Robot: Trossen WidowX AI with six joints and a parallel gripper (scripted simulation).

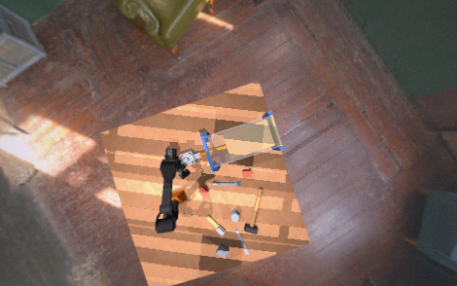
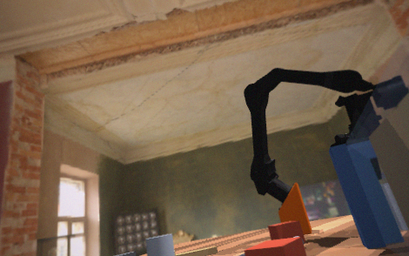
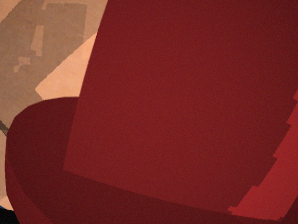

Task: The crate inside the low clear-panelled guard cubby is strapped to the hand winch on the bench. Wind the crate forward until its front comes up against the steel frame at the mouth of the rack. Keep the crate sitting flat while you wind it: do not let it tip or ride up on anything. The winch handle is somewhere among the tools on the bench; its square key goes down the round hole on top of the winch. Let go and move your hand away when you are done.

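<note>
My gripper tip is now 7 cm above the grey hand winch, 3 cm short of it and 1 cm to the right of it. Round my gripper tip: red knob 5 cm behind, 5 cm above, 2 cm to the right; winch handle 2 cm behind, 2 cm above, 1 cm to the right; clear-panelled guard cubby 44 cm ahead, 4 cm to the left, 2 cm above.
</note>
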